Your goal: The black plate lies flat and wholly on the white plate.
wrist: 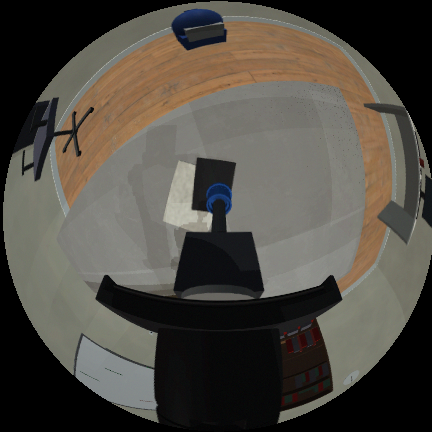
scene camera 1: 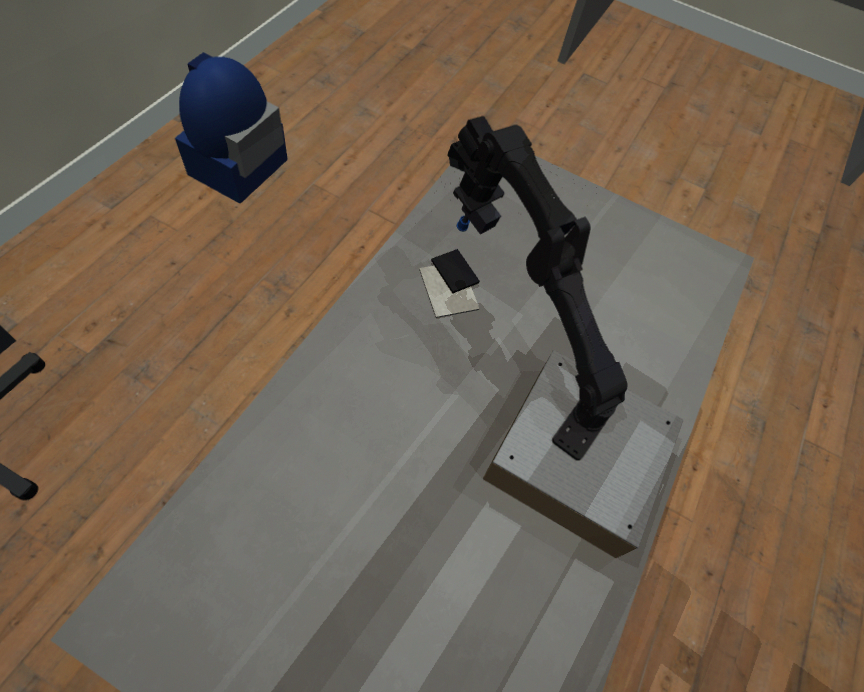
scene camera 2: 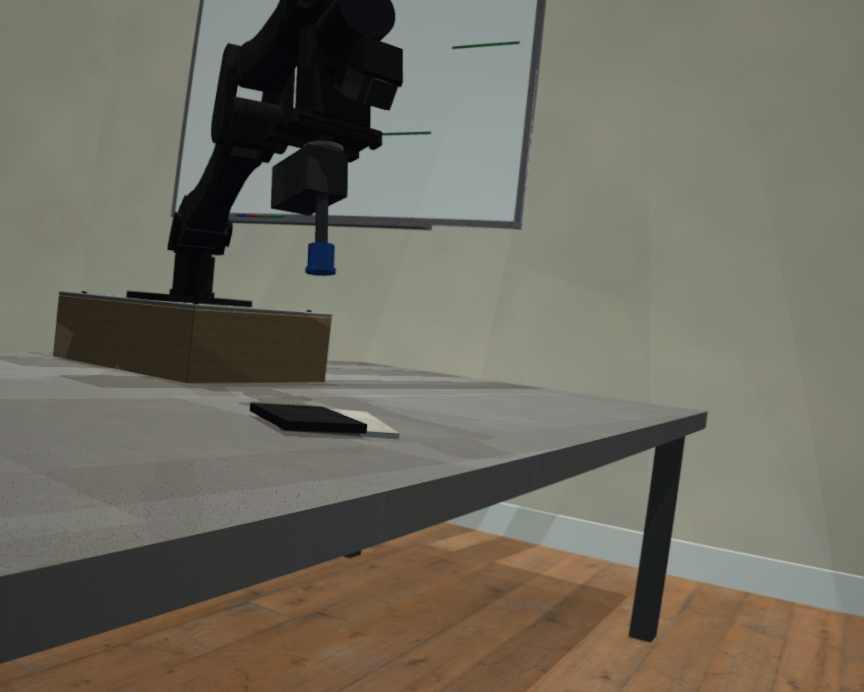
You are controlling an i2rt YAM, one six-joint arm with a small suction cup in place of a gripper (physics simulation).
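Seen in the pictures: hand, tool point: (wrist: 218, 193) (scene camera 1: 462, 226) (scene camera 2: 320, 272); arm's base, link origin: (scene camera 1: 587, 418) (scene camera 2: 191, 302).
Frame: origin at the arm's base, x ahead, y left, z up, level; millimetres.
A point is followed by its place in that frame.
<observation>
The black plate (scene camera 1: 455, 270) @[x 482, y -190, z -95 mm] (scene camera 2: 306, 418) @[x 514, y -220, z -95 mm] (wrist: 214, 175) @[x 505, y -203, z -95 mm] lies partly on the white plate (scene camera 1: 437, 296) @[x 470, y -97, z -104 mm] (scene camera 2: 380, 426) @[x 523, y -123, z -104 mm] (wrist: 179, 195) @[x 483, y -113, z -104 mm]. It overlaps one side of the white plate, is turned relative to it and sticks out past its edge, toward the upper right in scene camera 1 and the left in scene camera 2. A wide strip of the white plate is bare. Whether the black plate tilts slightly is hard to tell. My blue suction cup (scene camera 1: 463, 224) (scene camera 2: 320, 260) (wrist: 219, 195) @[x 503, y -211, z 44 mm] is open, with nothing on it, and hangs in the air above the plates, apart from them.
The plates lie on the grey table (scene camera 1: 288, 461) @[x 448, y 454, z -110 mm] (scene camera 2: 180, 490) @[x 657, y -459, z -110 mm], near its far long edge in scene camera 1. The arm's base stands on a wood-sided box (scene camera 1: 533, 475) @[x 23, y 185, z 5 mm] (scene camera 2: 252, 346) @[x 129, y 27, z -55 mm]. A blue object (scene camera 1: 223, 122) (wrist: 200, 30) is beyond the table.
</observation>
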